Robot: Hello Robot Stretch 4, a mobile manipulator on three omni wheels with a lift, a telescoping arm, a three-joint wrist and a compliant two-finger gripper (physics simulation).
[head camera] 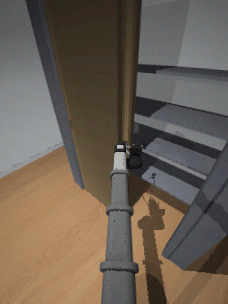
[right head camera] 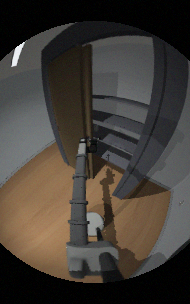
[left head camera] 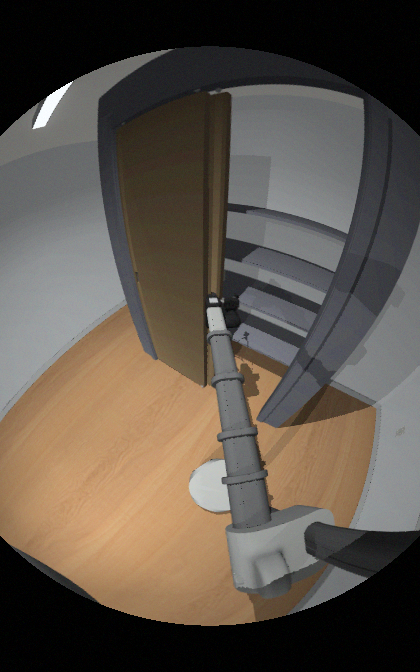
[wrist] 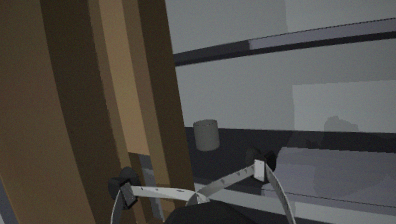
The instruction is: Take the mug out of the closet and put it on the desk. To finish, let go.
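Pixels of known places: gripper, fingertip midpoint: (head camera: 132,143) (right head camera: 92,137) (wrist: 191,170); robot's base at its link origin: (right head camera: 90,222).
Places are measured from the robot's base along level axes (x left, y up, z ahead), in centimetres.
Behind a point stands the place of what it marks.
The mug (wrist: 206,135) @[x -15.6, y 86.4, z 136.4 cm] is a small grey cylinder standing upright on a dark, shadowed part of a closet shelf (wrist: 345,175) @[x -41.8, y 81.1, z 107.1 cm], just right of the door edge in the wrist view. No handle can be made out. My gripper (wrist: 191,170) @[x -9.0, y 96.5, z 93.5 cm] is open and empty, its two fingertips wide apart. The left fingertip is in front of the wooden door edge, the right one in front of the shelf. The mug shows beyond and above the gap between them, not touched. In the head view the gripper is small beside the door edge. The desk does not show.
The wooden closet door (head camera: 90,100) @[x 20.6, y 124.6, z 105.1 cm] (left head camera: 165,240) (right head camera: 67,105) @[x 18.3, y 135.4, z 103.3 cm] stands at the left of the opening, close to the wrist. A grey frame post (head camera: 200,220) @[x -47.0, y 73.9, z 48.1 cm] (left head camera: 320,320) bounds the right side. Several shelves lie between. A round white object (left head camera: 207,486) (right head camera: 94,223) @[x -6.5, y 18.7, z 0.1 cm] is on the floor beneath the arm.
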